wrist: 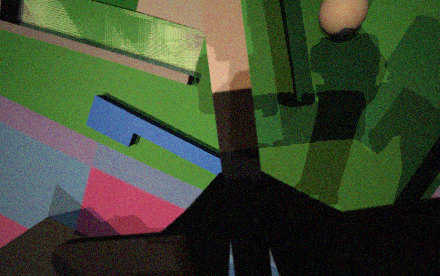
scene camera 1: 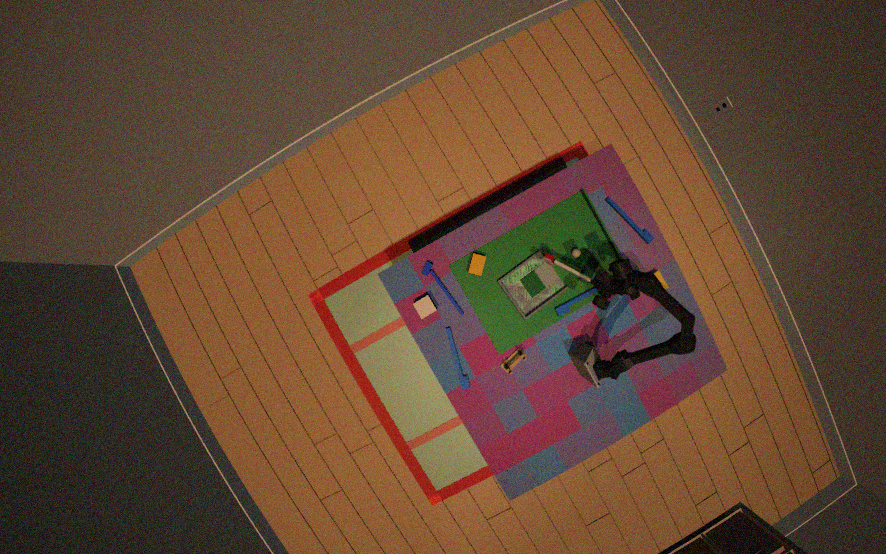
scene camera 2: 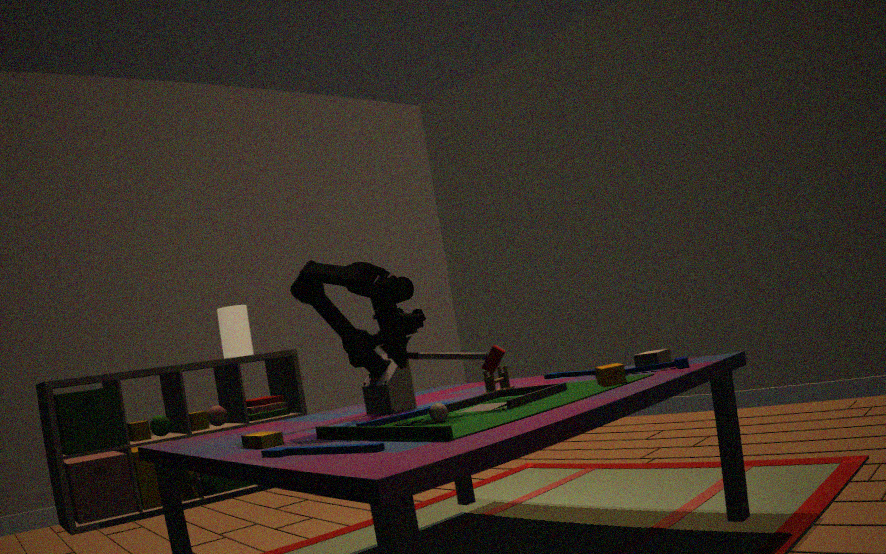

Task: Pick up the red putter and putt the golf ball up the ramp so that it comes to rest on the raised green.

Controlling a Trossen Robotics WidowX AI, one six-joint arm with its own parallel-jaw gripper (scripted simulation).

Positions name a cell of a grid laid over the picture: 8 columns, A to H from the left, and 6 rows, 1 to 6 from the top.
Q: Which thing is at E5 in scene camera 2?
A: A grey ramp.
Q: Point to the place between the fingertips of my gripper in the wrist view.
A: E4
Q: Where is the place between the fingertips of my gripper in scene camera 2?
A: At D4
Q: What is my gripper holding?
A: A red putter.
